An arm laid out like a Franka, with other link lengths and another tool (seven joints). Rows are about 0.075 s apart.
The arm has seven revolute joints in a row. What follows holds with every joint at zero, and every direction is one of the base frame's. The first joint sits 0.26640 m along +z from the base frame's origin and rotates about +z. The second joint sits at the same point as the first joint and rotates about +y. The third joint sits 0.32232 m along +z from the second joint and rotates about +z. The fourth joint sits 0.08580 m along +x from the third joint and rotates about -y. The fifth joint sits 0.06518 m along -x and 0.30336 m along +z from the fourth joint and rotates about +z. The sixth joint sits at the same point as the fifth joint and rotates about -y. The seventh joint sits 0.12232 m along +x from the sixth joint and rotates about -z. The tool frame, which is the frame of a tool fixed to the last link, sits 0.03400 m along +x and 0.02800 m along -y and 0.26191 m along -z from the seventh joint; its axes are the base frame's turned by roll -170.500, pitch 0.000 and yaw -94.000 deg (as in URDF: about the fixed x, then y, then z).
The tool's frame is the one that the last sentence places.
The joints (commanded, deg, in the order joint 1, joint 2, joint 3, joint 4, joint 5, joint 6, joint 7), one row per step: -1.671 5.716 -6.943 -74.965 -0.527 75.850 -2.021; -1.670 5.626 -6.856 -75.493 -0.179 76.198 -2.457; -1.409 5.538 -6.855 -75.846 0.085 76.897 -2.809; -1.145 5.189 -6.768 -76.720 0.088 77.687 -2.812; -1.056 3.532 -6.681 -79.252 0.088 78.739 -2.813; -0.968 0.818 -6.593 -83.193 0.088 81.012 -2.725; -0.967 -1.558 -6.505 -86.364 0.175 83.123 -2.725; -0.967 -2.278 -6.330 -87.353 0.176 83.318 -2.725; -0.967 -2.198 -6.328 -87.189 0.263 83.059 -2.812; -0.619 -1.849 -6.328 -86.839 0.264 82.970 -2.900; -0.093 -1.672 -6.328 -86.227 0.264 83.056 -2.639; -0.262 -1.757 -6.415 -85.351 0.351 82.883 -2.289; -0.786 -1.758 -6.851 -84.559 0.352 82.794 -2.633; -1.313 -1.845 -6.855 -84.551 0.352 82.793 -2.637; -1.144 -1.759 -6.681 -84.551 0.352 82.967 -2.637; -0.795 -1.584 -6.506 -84.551 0.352 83.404 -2.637; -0.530 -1.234 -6.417 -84.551 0.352 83.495 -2.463
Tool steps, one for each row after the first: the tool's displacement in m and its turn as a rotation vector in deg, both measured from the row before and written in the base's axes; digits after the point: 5 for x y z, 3 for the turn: 0.00062 0.00272 -0.00248 0.410 0.040 0.577; 0.00296 0.00361 -0.00030 0.234 -0.468 0.658; 0.00095 0.00306 -0.00138 0.015 -0.266 0.352; -0.00636 0.00187 -0.00105 0.176 -0.191 0.162; -0.00778 0.00170 0.00061 0.172 -1.060 0.077; -0.00571 0.00130 0.00244 0.184 -1.336 0.093; -0.00369 0.00192 -0.00071 0.085 0.067 0.177; -0.00038 0.00057 -0.00015 0.102 0.162 0.098; 0.00215 0.00306 -0.00064 -0.024 0.089 0.435; 0.00336 0.00430 0.00339 -0.088 -0.513 0.262; 0.00103 -0.00231 0.00711 0.002 -0.790 -0.598; 0.00048 -0.00877 0.00596 -0.071 -0.702 -0.618; -0.00113 -0.00479 0.00085 -0.002 -0.094 -0.527; 0.00162 0.00300 -0.00029 -0.028 -0.086 0.341; 0.00334 0.00449 -0.00037 -0.059 -0.258 0.520; 0.00188 0.00308 -0.00295 -0.008 0.261 0.179
